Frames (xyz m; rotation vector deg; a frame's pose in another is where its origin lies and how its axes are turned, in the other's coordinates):
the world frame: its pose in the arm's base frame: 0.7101 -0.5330 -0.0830 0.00 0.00 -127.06
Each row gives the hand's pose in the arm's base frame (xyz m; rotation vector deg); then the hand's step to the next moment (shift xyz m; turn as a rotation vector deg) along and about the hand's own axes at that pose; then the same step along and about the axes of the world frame.
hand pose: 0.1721 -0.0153 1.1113 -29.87 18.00 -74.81
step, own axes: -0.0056 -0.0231 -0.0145 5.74 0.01 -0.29
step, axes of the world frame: 0.0178 -0.0214 -0.0004 3.71 4.39 0.15
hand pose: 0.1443 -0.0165 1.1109 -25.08 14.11 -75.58
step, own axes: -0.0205 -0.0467 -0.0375 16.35 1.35 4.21
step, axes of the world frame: 0.0331 -0.0520 -0.0143 7.74 14.43 4.33
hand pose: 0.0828 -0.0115 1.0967 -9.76 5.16 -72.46
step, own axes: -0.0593 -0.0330 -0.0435 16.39 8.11 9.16
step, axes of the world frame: -0.0011 -0.0708 -0.0385 1.57 18.75 8.01
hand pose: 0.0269 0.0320 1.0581 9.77 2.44 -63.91
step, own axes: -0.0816 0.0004 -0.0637 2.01 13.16 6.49
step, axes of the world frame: -0.0466 -0.0757 -0.0530 -9.69 8.15 7.68
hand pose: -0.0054 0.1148 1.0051 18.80 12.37 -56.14
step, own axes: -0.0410 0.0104 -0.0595 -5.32 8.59 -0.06
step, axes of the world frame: -0.0378 -0.0478 -0.0402 -9.44 -1.70 3.17
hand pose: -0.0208 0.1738 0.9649 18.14 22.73 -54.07
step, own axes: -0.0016 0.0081 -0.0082 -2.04 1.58 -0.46
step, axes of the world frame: -0.0099 -0.0020 -0.0058 -2.11 -1.40 0.67
